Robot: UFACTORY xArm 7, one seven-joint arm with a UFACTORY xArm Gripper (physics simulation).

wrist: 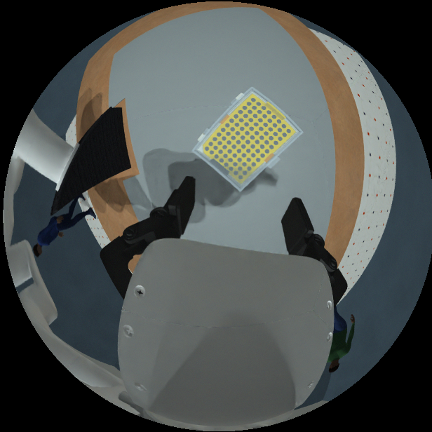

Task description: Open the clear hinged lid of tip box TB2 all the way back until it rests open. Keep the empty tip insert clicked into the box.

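Tip box TB2 is a clear-walled box lying at a slant on the grey mat, in the upper middle of the wrist view. No label is readable. Its yellow insert, with rows of empty round holes, sits inside the box. The clear lid appears to lie closed over the insert, though its see-through edges are hard to tell from the box. Two pale tabs show on the upper-left side and one tab on the lower-right side. My gripper is open and empty, with its black fingers apart, nearer the bottom of the view than the box.
The grey mat has a wooden border. A black panel with a wooden edge stands at the left beside the white arm base. A white dotted strip runs along the right. Two human figures show beyond the table.
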